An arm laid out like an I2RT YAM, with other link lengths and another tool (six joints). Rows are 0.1 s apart.
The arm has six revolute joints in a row. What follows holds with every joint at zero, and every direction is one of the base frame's.
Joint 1 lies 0.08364 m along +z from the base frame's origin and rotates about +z.
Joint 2 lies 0.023 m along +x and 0.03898 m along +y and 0.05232 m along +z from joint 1 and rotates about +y.
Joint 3 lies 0.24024 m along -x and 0.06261 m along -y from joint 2 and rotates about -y.
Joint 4 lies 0.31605 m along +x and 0.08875 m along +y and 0.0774 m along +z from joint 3 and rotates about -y.
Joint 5 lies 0.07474 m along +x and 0.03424 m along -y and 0.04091 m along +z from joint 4 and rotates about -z.
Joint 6 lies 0.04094 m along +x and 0.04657 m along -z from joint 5 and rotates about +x.
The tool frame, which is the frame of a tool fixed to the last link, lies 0.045 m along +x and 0.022 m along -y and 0.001 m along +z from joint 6; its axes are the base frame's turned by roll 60.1, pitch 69.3 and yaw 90 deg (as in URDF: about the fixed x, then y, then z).
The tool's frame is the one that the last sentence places.
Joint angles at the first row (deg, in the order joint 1, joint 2, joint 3, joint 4, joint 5, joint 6):
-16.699, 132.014, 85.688, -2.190, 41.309, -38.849
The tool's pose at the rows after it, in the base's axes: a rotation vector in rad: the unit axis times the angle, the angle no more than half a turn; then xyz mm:
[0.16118 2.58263 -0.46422 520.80 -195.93 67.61]
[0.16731 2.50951 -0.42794 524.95 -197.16 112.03]
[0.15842 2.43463 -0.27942 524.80 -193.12 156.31]
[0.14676 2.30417 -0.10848 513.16 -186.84 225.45]
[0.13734 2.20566 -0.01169 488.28 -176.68 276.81]
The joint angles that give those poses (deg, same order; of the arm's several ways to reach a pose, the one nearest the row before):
-16.699, 130.616, 87.094, -4.036, 40.870, -37.881
-16.873, 125.713, 87.713, -6.230, 38.863, -36.742
-17.138, 119.727, 87.978, -10.696, 32.120, -33.408
-17.838, 110.154, 87.455, -15.448, 23.598, -29.278
-18.280, 100.659, 84.386, -18.266, 18.474, -26.459

